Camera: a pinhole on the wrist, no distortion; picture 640 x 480 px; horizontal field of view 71.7 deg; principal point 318.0 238.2 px. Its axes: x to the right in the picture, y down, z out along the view. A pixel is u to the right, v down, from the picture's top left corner.
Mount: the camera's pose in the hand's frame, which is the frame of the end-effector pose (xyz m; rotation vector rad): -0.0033 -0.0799 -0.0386 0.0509 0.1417 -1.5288
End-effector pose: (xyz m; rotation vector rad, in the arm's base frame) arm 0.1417 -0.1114 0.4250 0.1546 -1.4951 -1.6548
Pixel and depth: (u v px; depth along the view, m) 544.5 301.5 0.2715
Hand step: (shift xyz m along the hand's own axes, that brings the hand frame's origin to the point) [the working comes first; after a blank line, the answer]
In the camera's frame: 0.1389 0.0388 0.2715

0.0567 -0.2490 0.2110
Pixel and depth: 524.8 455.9 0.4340
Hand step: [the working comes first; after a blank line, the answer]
In the camera's frame: 0.2027 0.2133 0.4340

0.2429 -0.3246 0.3544
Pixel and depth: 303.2 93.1 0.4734
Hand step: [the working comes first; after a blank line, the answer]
In the camera's frame: -0.0158 -0.1551 0.4734

-0.1300 -0.1285 0.4410
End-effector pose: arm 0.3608 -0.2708 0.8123 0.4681 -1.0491 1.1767
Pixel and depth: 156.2 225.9 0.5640
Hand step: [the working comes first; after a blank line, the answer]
In the camera's frame: -0.2061 -0.0157 0.5640

0.0078 0.0551 0.5466
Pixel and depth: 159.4 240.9 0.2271
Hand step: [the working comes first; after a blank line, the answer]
In the camera's frame: -0.0813 0.0014 0.2271

0.0089 -0.0268 0.1964
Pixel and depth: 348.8 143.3 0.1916
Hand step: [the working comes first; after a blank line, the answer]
In the camera's frame: 0.0133 -0.0411 0.1916

-0.0322 -0.1182 0.1518
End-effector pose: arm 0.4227 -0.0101 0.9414 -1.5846 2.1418 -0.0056
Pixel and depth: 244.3 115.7 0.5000
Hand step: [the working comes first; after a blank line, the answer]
In the camera's frame: -0.0832 -0.1383 0.5000

-0.1141 -0.0642 0.4748
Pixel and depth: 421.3 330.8 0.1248
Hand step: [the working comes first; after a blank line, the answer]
In the camera's frame: 0.0291 0.0261 0.1248

0.0313 -0.1228 0.0800
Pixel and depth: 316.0 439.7 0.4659
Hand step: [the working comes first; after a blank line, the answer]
In the camera's frame: -0.0021 0.2120 0.4659

0.2362 -0.1255 0.4115
